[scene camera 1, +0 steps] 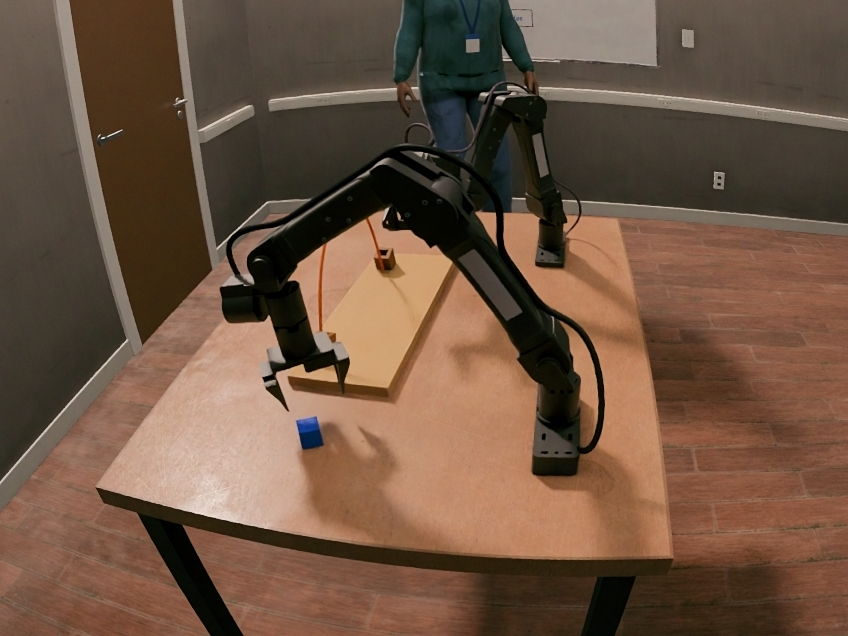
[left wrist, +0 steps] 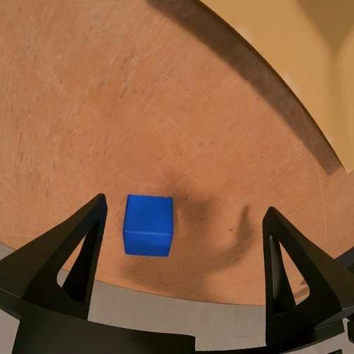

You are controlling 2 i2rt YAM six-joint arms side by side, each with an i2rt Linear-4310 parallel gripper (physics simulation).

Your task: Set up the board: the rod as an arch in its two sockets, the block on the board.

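Seen in the pictures: left gripper, between the fingertips: point(scene camera 1: 315, 401); left arm's base, origin of its link: point(scene camera 1: 557, 419); right arm's base, origin of its link: point(scene camera 1: 551, 248).
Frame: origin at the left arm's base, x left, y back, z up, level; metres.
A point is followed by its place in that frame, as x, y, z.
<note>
The blue block point(scene camera 1: 309, 432) @(0.073, -0.373, 0.005) point(left wrist: 148, 225) lies on the table in front of the board point(scene camera 1: 373, 318) @(-0.297, -0.363, -0.008) point(left wrist: 320, 65). My left gripper point(scene camera 1: 314, 400) @(0.002, -0.385, 0.011) point(left wrist: 187, 208) is open and empty above the table; in the left wrist view the block shows between its fingertips, nearer the left finger. The orange rod point(scene camera 1: 321, 290) @(-0.188, -0.418, 0.111) rises in two legs; its top is hidden behind the left arm. One leg overlaps the front of the far socket point(scene camera 1: 388, 258) @(-0.503, -0.377, 0.026); whether it is inside is unclear. The other comes down at the near socket point(scene camera 1: 331, 336) @(-0.162, -0.403, 0.032), mostly hidden. My right gripper point(scene camera 1: 393, 219) @(-0.307, -0.282, 0.189) is mostly hidden behind the left arm and looks open.
The left arm arches over the board from its base point(scene camera 1: 555, 448) @(0.081, -0.002, 0.010) at the right of the wooden table point(scene camera 1: 479, 506) @(0.168, -0.102, -0.027). The right arm's base point(scene camera 1: 550, 254) @(-0.632, -0.018, -0.014) stands farther back. A person point(scene camera 1: 455, 61) stands behind the table.
</note>
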